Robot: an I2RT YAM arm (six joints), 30 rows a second.
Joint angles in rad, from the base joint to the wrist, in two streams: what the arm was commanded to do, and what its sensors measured. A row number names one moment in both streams.
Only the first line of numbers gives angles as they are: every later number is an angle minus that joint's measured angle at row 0.
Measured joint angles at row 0: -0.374, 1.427, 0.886, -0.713, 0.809, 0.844
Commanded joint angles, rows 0 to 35: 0.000, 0.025, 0.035, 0.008, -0.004, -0.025; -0.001, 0.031, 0.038, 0.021, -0.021, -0.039; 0.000, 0.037, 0.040, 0.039, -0.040, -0.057; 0.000, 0.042, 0.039, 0.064, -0.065, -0.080; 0.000, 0.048, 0.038, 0.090, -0.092, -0.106; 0.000, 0.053, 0.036, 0.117, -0.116, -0.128; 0.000, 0.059, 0.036, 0.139, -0.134, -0.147; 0.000, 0.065, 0.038, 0.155, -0.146, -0.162; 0.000, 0.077, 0.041, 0.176, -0.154, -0.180; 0.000, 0.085, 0.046, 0.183, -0.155, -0.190; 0.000, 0.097, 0.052, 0.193, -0.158, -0.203; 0.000, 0.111, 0.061, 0.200, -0.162, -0.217; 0.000, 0.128, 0.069, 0.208, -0.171, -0.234; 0.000, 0.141, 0.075, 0.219, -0.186, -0.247; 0.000, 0.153, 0.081, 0.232, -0.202, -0.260; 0.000, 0.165, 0.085, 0.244, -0.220, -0.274; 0.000, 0.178, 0.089, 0.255, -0.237, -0.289; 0.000, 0.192, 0.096, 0.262, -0.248, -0.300; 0.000, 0.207, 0.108, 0.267, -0.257, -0.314; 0.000, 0.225, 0.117, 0.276, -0.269, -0.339; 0.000, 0.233, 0.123, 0.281, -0.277, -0.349; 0.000, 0.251, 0.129, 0.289, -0.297, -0.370; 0.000, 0.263, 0.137, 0.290, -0.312, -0.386; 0.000, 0.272, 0.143, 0.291, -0.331, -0.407; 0.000, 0.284, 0.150, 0.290, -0.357, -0.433; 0.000, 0.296, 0.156, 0.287, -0.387, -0.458; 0.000, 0.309, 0.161, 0.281, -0.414, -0.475; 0.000, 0.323, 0.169, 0.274, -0.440, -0.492; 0.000, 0.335, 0.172, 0.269, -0.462, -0.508; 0.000, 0.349, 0.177, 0.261, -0.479, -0.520; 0.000, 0.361, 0.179, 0.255, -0.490, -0.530; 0.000, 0.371, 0.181, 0.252, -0.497, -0.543; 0.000, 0.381, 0.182, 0.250, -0.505, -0.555; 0.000, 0.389, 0.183, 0.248, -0.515, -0.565; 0.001, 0.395, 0.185, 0.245, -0.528, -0.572; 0.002, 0.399, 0.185, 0.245, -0.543, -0.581
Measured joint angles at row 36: 0.000, 0.352, 0.179, 0.254, -0.442, -0.523
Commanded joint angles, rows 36 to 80: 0.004, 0.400, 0.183, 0.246, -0.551, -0.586; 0.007, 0.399, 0.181, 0.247, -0.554, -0.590; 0.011, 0.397, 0.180, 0.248, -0.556, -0.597; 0.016, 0.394, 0.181, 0.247, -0.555, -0.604; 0.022, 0.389, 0.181, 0.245, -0.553, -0.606; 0.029, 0.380, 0.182, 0.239, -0.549, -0.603; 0.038, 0.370, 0.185, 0.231, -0.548, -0.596; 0.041, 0.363, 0.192, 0.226, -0.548, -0.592; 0.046, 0.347, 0.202, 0.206, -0.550, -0.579; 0.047, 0.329, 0.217, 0.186, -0.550, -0.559; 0.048, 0.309, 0.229, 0.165, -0.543, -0.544; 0.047, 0.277, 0.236, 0.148, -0.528, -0.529; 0.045, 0.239, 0.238, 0.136, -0.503, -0.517; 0.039, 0.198, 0.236, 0.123, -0.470, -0.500; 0.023, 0.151, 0.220, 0.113, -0.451, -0.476; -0.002, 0.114, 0.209, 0.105, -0.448, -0.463; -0.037, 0.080, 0.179, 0.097, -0.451, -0.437; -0.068, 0.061, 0.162, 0.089, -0.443, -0.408; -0.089, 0.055, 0.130, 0.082, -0.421, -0.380; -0.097, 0.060, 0.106, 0.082, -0.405, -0.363; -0.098, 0.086, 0.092, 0.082, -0.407, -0.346; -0.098, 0.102, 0.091, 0.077, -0.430, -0.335; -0.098, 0.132, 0.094, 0.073, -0.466, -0.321; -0.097, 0.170, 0.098, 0.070, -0.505, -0.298; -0.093, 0.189, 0.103, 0.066, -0.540, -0.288; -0.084, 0.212, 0.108, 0.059, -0.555, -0.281; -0.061, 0.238, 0.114, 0.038, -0.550, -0.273; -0.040, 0.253, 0.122, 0.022, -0.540, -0.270; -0.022, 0.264, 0.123, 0.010, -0.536, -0.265; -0.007, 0.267, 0.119, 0.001, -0.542, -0.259; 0.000, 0.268, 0.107, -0.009, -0.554, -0.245; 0.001, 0.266, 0.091, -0.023, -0.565, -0.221; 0.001, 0.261, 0.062, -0.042, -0.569, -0.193; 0.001, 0.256, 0.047, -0.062, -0.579, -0.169; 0.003, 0.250, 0.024, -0.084, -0.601, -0.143; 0.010, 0.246, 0.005, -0.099, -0.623, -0.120; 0.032, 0.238, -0.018, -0.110, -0.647, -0.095; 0.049, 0.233, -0.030, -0.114, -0.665, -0.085; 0.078, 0.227, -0.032, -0.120, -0.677, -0.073; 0.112, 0.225, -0.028, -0.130, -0.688, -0.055; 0.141, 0.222, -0.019, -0.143, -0.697, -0.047; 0.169, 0.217, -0.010, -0.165, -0.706, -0.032; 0.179, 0.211, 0.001, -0.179, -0.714, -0.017; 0.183, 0.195, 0.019, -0.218, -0.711, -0.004; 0.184, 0.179, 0.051, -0.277, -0.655, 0.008
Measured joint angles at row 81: 0.147, 0.185, 0.034, -0.078, -0.611, -0.086
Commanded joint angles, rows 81 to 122: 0.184, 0.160, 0.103, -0.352, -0.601, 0.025; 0.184, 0.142, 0.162, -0.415, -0.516, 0.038; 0.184, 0.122, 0.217, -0.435, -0.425, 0.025; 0.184, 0.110, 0.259, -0.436, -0.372, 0.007; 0.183, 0.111, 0.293, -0.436, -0.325, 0.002; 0.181, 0.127, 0.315, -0.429, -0.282, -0.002; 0.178, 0.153, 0.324, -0.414, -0.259, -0.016; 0.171, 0.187, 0.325, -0.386, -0.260, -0.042; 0.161, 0.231, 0.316, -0.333, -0.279, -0.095; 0.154, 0.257, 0.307, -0.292, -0.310, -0.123; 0.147, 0.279, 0.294, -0.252, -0.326, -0.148; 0.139, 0.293, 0.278, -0.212, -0.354, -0.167; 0.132, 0.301, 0.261, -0.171, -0.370, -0.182; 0.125, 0.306, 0.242, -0.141, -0.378, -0.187; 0.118, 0.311, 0.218, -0.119, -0.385, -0.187; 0.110, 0.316, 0.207, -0.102, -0.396, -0.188; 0.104, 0.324, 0.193, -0.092, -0.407, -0.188; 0.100, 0.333, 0.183, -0.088, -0.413, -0.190; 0.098, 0.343, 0.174, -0.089, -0.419, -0.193; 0.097, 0.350, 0.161, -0.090, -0.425, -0.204; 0.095, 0.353, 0.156, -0.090, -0.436, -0.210; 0.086, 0.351, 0.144, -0.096, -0.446, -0.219; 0.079, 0.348, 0.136, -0.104, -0.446, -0.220; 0.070, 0.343, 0.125, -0.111, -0.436, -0.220; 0.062, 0.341, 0.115, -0.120, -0.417, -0.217; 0.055, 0.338, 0.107, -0.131, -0.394, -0.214; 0.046, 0.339, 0.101, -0.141, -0.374, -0.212; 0.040, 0.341, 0.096, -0.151, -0.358, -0.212; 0.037, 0.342, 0.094, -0.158, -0.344, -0.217; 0.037, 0.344, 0.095, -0.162, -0.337, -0.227; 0.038, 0.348, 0.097, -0.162, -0.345, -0.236; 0.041, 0.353, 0.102, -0.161, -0.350, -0.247; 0.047, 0.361, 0.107, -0.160, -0.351, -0.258; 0.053, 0.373, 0.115, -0.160, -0.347, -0.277; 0.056, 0.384, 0.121, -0.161, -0.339, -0.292; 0.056, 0.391, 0.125, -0.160, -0.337, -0.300; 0.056, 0.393, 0.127, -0.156, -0.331, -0.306; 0.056, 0.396, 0.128, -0.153, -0.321, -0.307; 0.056, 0.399, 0.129, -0.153, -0.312, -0.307; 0.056, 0.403, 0.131, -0.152, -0.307, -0.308; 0.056, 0.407, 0.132, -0.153, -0.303, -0.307; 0.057, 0.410, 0.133, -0.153, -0.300, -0.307
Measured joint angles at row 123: 0.062, 0.355, 0.153, -0.159, -0.303, -0.301
